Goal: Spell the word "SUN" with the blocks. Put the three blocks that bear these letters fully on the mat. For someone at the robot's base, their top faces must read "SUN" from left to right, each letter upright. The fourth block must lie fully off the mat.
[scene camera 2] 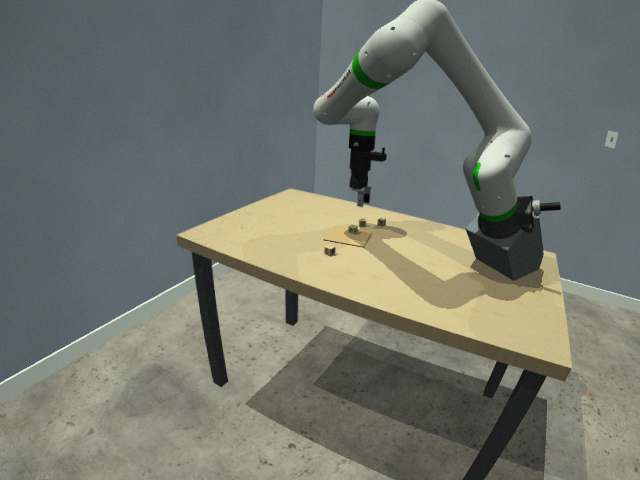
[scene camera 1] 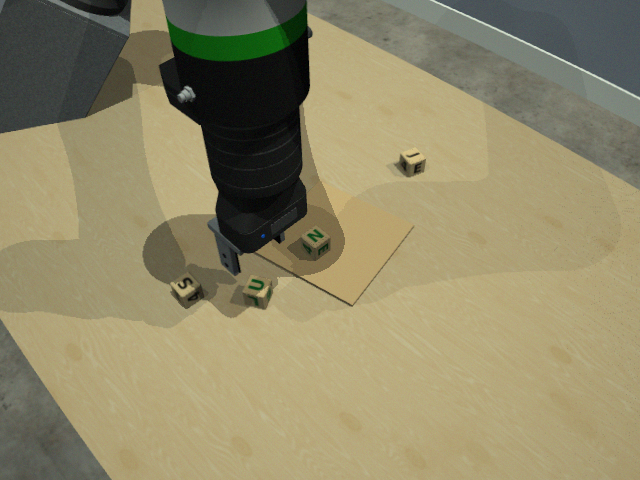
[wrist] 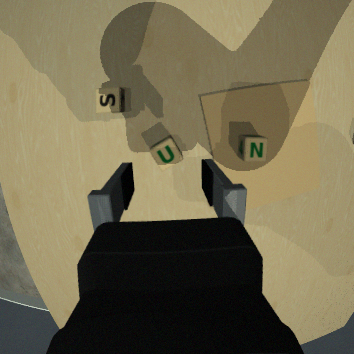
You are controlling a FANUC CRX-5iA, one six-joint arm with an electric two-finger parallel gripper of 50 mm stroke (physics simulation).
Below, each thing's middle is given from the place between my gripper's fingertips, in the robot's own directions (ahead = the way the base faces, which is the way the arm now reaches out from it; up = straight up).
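The mat (scene camera 1: 363, 237) is 120 mm to the left of my hand, and it's 80 mm below it and 20 mm behind it.
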